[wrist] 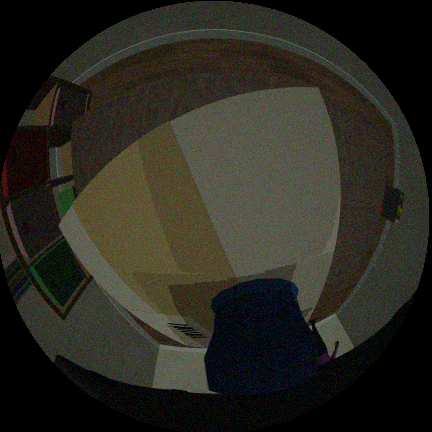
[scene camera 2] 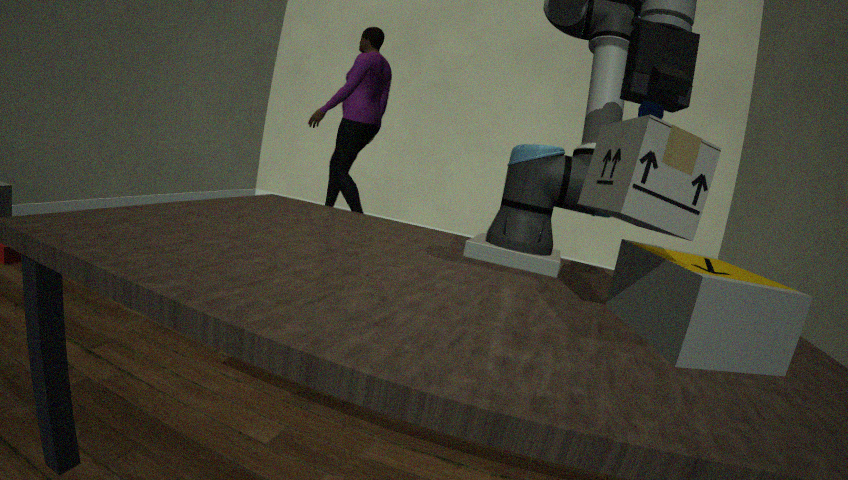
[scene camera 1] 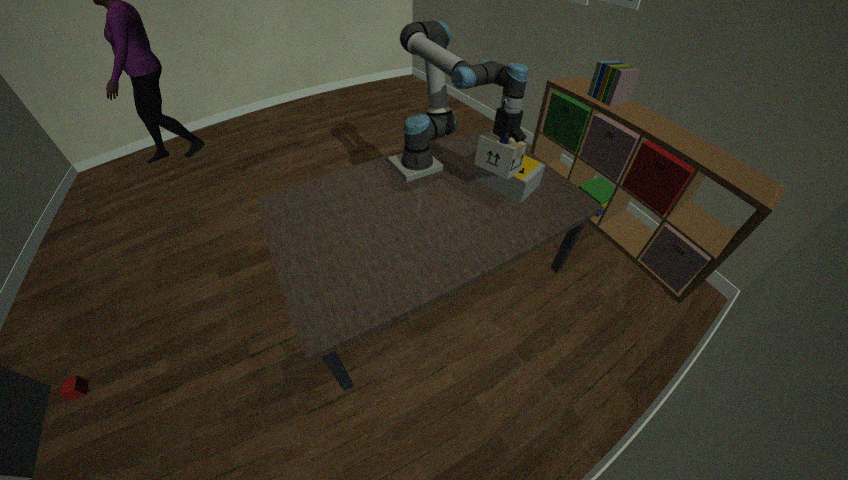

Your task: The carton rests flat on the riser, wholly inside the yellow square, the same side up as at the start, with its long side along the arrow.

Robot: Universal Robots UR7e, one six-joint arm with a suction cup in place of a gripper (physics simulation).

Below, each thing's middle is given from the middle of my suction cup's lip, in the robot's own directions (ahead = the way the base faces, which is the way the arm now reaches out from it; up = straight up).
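My suction cup is 20 mm past the carton (scene camera 2: 645, 171), 10 mm to the right of it and 80 mm above it. There's also the riser (scene camera 1: 518, 187), and that's 160 mm to the left of my suction cup, 50 mm behind it and 240 mm below it.
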